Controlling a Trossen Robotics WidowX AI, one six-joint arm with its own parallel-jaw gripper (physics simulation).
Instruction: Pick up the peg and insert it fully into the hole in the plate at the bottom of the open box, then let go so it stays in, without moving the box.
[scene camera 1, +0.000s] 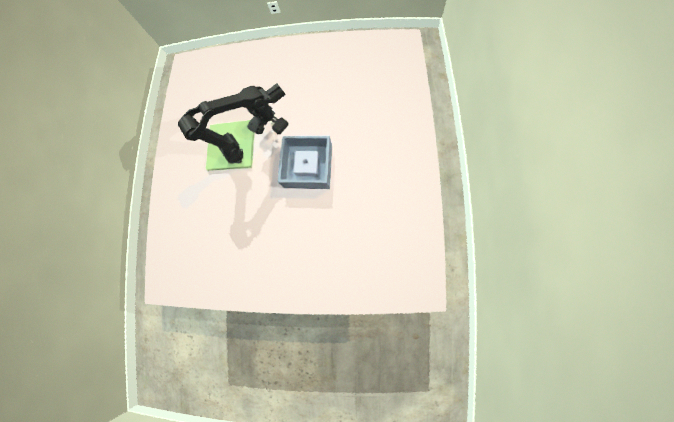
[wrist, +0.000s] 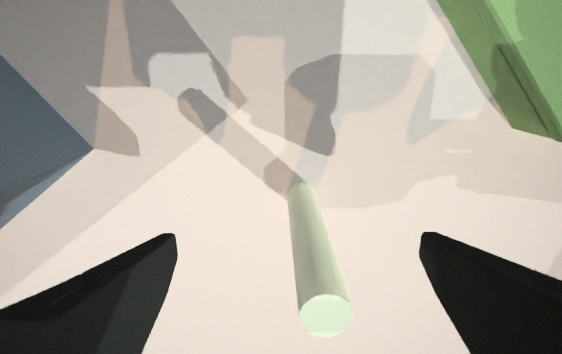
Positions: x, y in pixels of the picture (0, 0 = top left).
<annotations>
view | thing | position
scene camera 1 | blue-grey box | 286, 178
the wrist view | my gripper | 299, 244
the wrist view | pale green peg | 324, 309
</annotations>
